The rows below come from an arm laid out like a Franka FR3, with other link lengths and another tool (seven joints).
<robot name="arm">
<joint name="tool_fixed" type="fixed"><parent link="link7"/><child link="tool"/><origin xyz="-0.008 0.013 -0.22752" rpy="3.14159 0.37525 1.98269"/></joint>
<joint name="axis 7" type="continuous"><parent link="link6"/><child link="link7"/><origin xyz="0.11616 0 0" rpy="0 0 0"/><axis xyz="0 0 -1"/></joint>
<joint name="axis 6" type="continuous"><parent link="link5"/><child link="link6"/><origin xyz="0 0 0" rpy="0 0 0"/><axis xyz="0 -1 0"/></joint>
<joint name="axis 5" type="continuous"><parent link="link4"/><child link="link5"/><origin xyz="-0.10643 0 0.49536" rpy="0 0 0"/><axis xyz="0 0 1"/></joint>
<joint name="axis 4" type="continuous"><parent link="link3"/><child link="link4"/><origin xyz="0.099 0 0" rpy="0 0 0"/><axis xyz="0 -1 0"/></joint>
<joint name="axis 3" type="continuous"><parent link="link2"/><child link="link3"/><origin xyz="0 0 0.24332" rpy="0 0 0"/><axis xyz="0 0 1"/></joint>
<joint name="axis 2" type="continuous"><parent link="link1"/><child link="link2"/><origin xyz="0 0 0" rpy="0 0 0"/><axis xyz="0 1 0"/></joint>
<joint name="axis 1" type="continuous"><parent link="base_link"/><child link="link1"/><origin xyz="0 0 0.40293" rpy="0 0 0"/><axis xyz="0 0 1"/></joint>
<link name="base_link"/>
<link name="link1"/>
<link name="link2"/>
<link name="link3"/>
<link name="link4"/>
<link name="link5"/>
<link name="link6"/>
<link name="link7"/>
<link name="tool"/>
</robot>
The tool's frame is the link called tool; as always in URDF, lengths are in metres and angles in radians. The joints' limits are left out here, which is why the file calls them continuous.
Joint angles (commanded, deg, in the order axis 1, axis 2, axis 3, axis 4, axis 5, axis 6, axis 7), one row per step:
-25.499 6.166 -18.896 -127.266 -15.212 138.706 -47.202
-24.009 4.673 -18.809 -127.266 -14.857 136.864 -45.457
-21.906 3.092 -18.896 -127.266 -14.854 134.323 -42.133
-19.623 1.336 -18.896 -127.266 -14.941 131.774 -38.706
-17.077 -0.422 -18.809 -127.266 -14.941 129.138 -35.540
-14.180 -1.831 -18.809 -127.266 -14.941 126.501 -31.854
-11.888 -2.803 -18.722 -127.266 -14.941 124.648 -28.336
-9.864 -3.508 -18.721 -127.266 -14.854 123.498 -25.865
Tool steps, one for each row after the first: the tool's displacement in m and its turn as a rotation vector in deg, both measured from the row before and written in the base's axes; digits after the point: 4 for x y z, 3 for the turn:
0.0132 0.0145 0.0127 0.444 -0.431 -0.767
0.0140 0.0197 0.0124 0.484 -0.059 -1.772
0.0154 0.0224 0.0144 0.347 -0.144 -1.546
0.0163 0.0265 0.0142 0.436 -0.013 -1.008
0.0153 0.0302 0.0104 0.454 0.282 -1.245
0.0119 0.0250 0.0071 0.198 0.090 -1.437
0.0104 0.0213 0.0055 0.123 -0.110 -0.672

